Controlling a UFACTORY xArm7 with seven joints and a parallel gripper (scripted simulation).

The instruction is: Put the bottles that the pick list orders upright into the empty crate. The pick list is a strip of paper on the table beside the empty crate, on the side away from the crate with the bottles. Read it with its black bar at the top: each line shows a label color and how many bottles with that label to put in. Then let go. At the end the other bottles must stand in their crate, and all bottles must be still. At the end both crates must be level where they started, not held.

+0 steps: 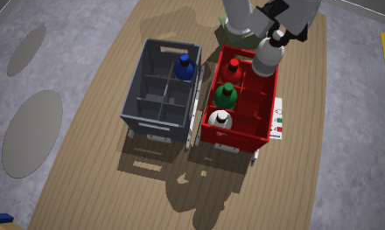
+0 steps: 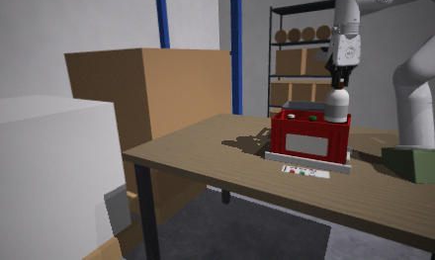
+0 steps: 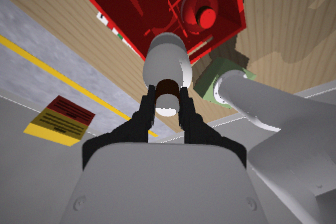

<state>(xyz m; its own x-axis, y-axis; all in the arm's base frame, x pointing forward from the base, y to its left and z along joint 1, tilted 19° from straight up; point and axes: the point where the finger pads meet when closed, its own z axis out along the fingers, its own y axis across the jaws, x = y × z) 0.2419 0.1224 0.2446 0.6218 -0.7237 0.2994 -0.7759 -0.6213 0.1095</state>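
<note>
Now: the red-label bottle 10 mm behind my hand, 90 mm to the right of it and 230 mm below it. Round my hand: green bottle 70 mm ahead, 110 mm to the right, 230 mm below; red crate 80 mm ahead, 60 mm to the right, 240 mm below; blue-label bottle 20 mm behind, 240 mm to the right, 230 mm below.
</note>
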